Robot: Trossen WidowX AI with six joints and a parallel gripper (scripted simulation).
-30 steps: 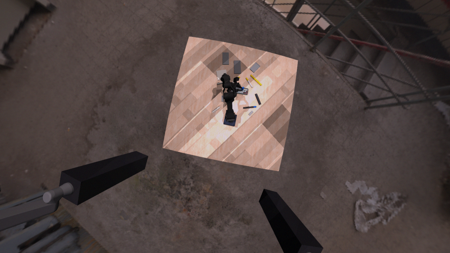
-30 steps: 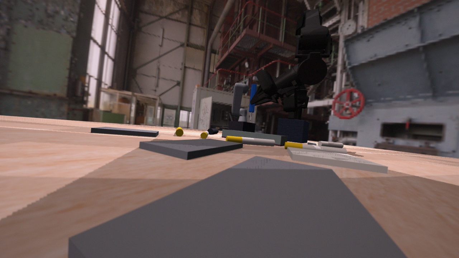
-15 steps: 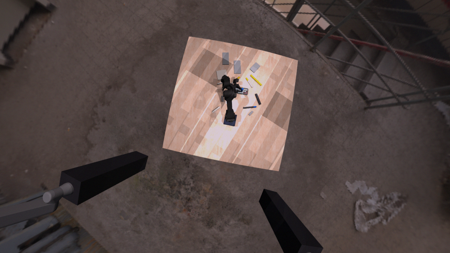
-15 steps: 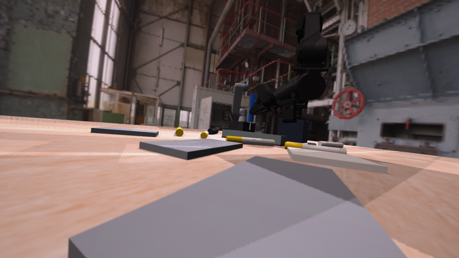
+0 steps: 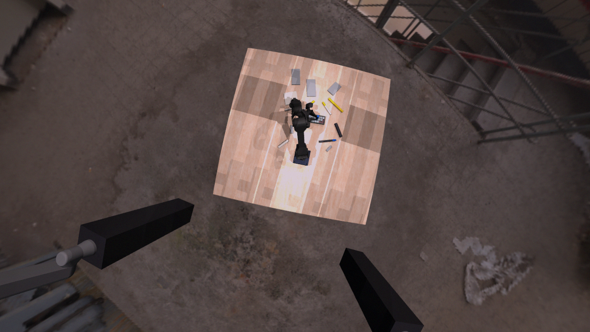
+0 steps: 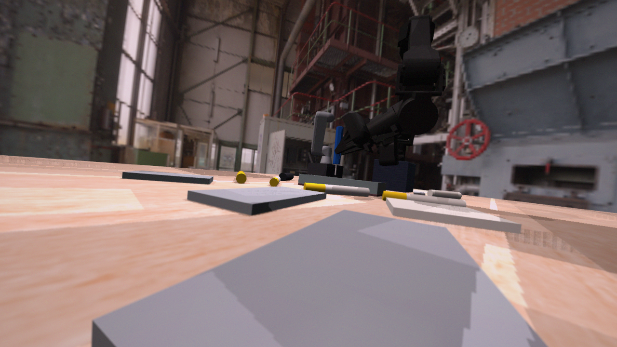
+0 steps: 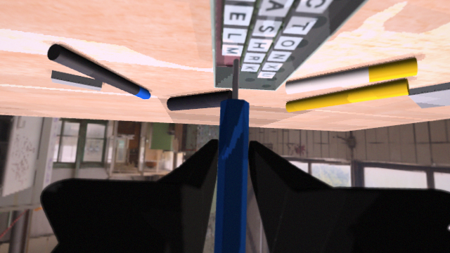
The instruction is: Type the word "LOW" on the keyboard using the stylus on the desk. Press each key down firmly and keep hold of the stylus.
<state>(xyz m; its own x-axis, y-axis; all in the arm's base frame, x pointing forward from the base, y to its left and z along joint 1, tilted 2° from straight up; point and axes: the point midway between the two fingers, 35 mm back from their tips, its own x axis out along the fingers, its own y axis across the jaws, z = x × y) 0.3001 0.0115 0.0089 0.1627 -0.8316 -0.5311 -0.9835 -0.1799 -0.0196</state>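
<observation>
My gripper tip is now 10 mm above the blue stylus. From my gripper tip the other things lie so: stylus tip 50 mm below; then short black cylinder 10 mm behind, 200 mm to the right, 80 mm below.
</observation>
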